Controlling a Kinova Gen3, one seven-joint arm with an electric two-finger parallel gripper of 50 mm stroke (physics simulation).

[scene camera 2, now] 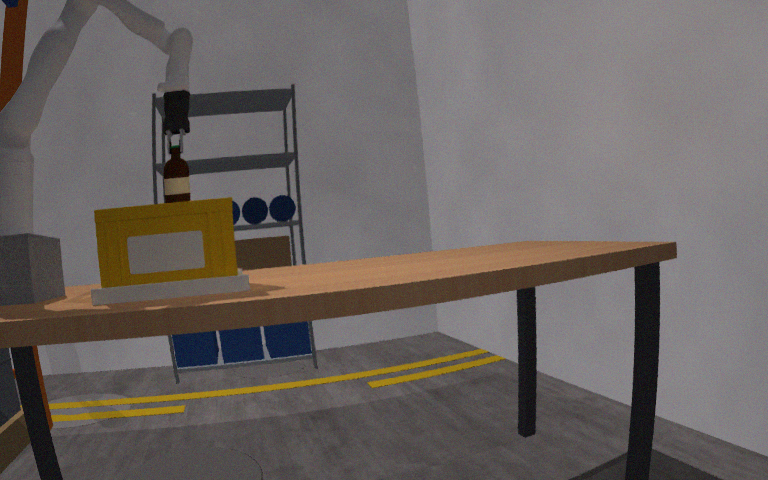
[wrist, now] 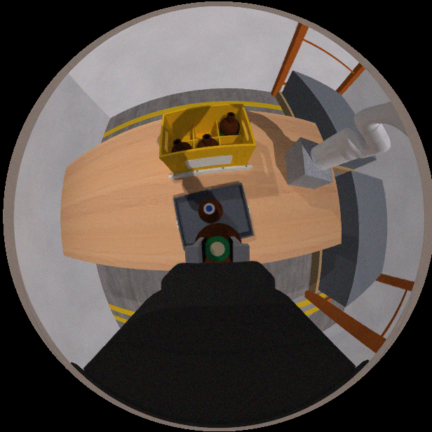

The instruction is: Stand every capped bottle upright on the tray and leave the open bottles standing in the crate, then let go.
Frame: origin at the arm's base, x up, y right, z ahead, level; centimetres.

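Seen in the pictures: gripper, fingertip midpoint: (scene camera 2: 175, 153); arm's base, link origin: (scene camera 2: 14, 238).
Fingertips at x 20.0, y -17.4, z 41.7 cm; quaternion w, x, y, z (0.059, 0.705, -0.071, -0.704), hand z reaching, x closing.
Observation:
Pixels of each thing's middle, then the offset from my fingertips to it. "*": a spot on its surface instead. Level surfaces: height alone.
- brown bottle with a green cap, body centre: (scene camera 2: 176, 173) dy -1.0, dx -5.6, dz +0.1 cm
- yellow crate, body centre: (scene camera 2: 170, 249) dy +31.8, dx -25.9, dz -2.8 cm
- wooden table, surface height: dx -34.6 cm
- pale bar, surface spot: (scene camera 2: 169, 289) * dy +42.2, dx -33.0, dz -3.6 cm
My gripper (scene camera 2: 176, 141) (wrist: 217, 245) is shut on a brown bottle with a green cap (scene camera 2: 176, 172) (wrist: 217, 248), held upright above the near part of the dark tray (wrist: 187, 201) in the wrist view. In scene camera 2 its lower end is hidden behind the crate. Another brown bottle with a blue and white cap (wrist: 209, 209) stands upright on the tray. The yellow crate (scene camera 2: 220, 243) (wrist: 175, 164) holds three uncapped brown bottles: one at the back right (wrist: 230, 125), one at the front middle (wrist: 207, 141) and one at the front left (wrist: 180, 146).
The crate and tray are on a wooden table (scene camera 2: 396, 277) (wrist: 120, 200). A pale bar (scene camera 2: 169, 289) (wrist: 210, 171) runs along the crate's side. The grey robot base block (scene camera 2: 33, 268) (wrist: 309, 165) stands on the table. A metal shelf rack (scene camera 2: 300, 243) stands behind the table.

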